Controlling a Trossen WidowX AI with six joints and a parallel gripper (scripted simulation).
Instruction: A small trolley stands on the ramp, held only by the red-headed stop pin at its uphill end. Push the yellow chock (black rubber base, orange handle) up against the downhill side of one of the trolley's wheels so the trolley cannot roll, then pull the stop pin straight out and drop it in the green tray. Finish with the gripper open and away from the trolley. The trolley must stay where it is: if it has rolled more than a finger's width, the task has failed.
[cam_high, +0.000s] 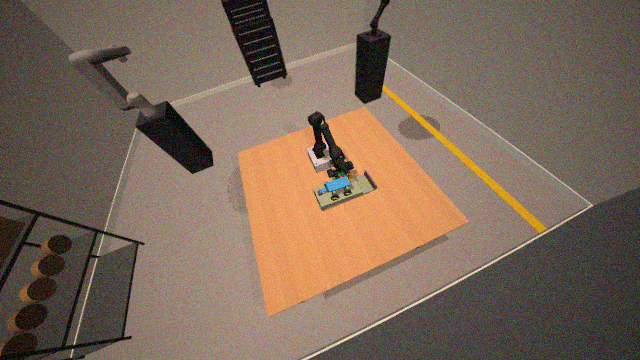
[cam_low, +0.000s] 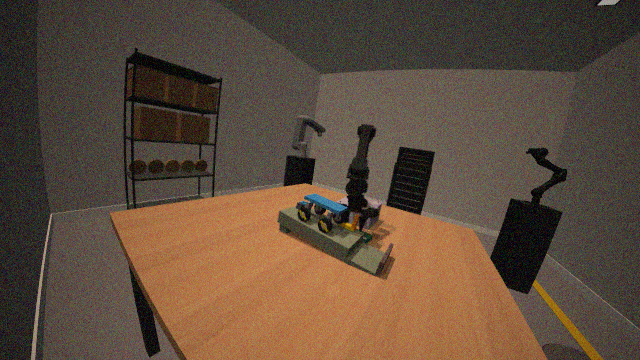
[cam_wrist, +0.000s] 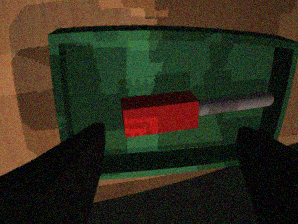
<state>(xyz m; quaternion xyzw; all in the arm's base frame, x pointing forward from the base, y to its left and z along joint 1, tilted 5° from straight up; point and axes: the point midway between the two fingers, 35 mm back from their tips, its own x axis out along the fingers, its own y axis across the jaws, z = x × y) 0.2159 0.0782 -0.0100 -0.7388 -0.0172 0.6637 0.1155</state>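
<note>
The red-headed stop pin is 2 cm to the left of my gripper tip and 2 cm below it. From my gripper tip the other things lie so: green tray 1 cm to the left, 4 cm below; grey-green ramp 12 cm ahead, 10 cm to the right, 2 cm above; yellow chock 7 cm ahead, 5 cm above.
</note>
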